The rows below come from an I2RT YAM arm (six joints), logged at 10 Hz.
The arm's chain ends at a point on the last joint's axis. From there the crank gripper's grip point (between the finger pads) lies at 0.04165 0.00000 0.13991 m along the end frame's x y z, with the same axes.
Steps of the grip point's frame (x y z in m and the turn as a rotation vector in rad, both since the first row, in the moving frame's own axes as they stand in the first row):
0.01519, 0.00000, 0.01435, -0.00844, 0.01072, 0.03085
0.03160, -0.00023, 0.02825, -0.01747, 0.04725, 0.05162
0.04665, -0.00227, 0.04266, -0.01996, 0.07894, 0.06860
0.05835, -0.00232, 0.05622, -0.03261, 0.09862, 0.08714
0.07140, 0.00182, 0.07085, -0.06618, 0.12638, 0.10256
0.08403, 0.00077, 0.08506, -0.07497, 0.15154, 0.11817
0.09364, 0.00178, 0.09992, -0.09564, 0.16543, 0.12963
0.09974, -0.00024, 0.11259, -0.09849, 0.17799, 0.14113
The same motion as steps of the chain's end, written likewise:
0.01373, -0.00249, 0.01481, -0.00844, 0.01072, 0.03085
0.02516, -0.00497, 0.03041, -0.01747, 0.04725, 0.05162
0.03595, -0.00825, 0.04643, -0.01996, 0.07894, 0.06860
0.04515, -0.01102, 0.06113, -0.03261, 0.09862, 0.08714
0.05483, -0.01237, 0.07765, -0.06618, 0.12638, 0.10256
0.06436, -0.01554, 0.09350, -0.07497, 0.15154, 0.11817
0.07248, -0.01800, 0.10955, -0.09564, 0.16543, 0.12963
0.07713, -0.02108, 0.12310, -0.09849, 0.17799, 0.14113

